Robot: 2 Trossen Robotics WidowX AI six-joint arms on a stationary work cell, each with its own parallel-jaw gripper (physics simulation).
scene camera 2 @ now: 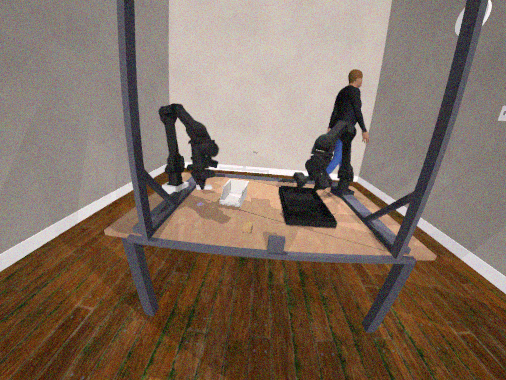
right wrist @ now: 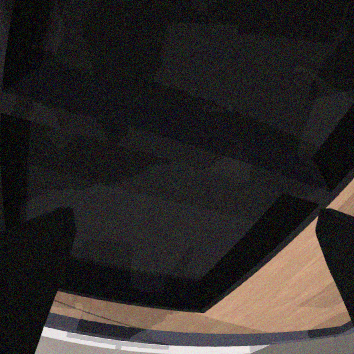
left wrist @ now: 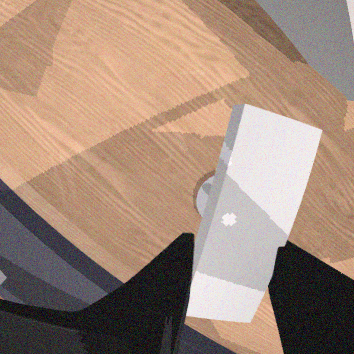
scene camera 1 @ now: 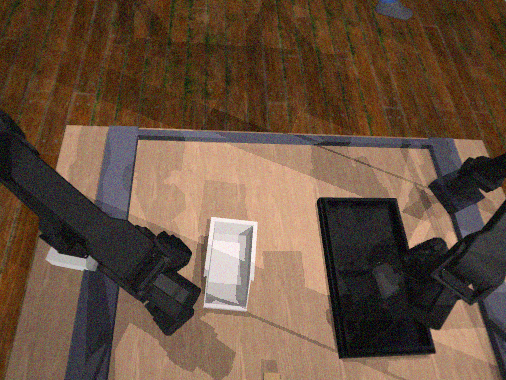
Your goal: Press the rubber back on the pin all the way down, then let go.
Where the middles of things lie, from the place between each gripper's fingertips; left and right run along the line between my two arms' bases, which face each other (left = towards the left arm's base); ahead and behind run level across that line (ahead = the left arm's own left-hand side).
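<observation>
The black tray (scene camera 1: 357,233) is 6 cm below my right hand, and the white bin (scene camera 1: 230,260) is 33 cm to the left of that same hand, 7 cm ahead of it and 4 cm below it.
As for my left hand, the white bin is 16 cm to the right of it, 4 cm ahead of it and 4 cm below it, while the black tray is 49 cm to the right of that hand, 2 cm behind it and 6 cm below it.
</observation>
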